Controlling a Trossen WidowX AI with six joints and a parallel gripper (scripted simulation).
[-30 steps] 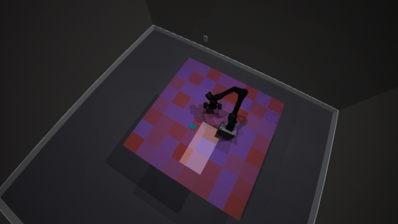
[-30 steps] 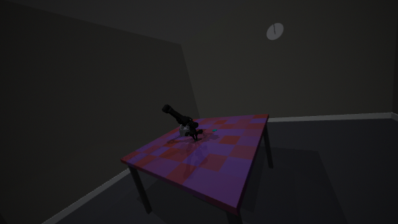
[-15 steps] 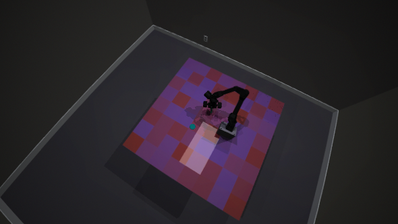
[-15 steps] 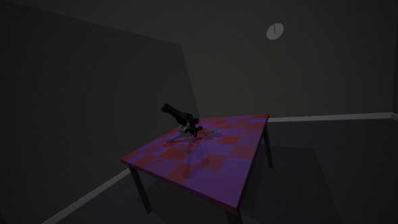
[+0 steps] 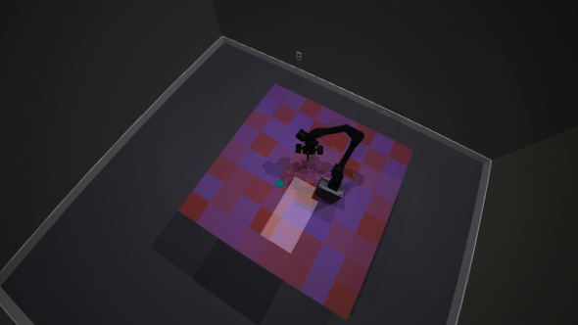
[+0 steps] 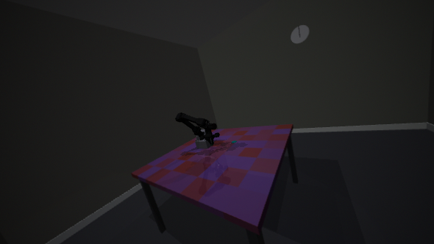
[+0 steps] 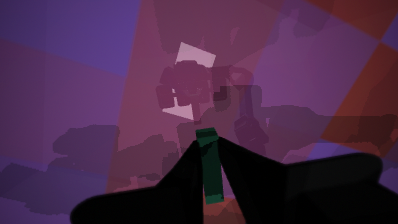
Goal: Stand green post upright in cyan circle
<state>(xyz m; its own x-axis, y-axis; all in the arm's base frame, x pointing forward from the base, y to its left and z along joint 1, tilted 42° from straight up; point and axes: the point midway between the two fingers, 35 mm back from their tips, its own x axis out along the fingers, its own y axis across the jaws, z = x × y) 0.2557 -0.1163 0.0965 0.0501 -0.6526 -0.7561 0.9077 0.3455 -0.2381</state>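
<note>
Now: the cyan circle 27 cm to the left of my gripper tip, 9 cm below it and 8 cm ahead of it. Also, from my gripper tip: green post (2 cm to the left, 1 cm behind).
</note>
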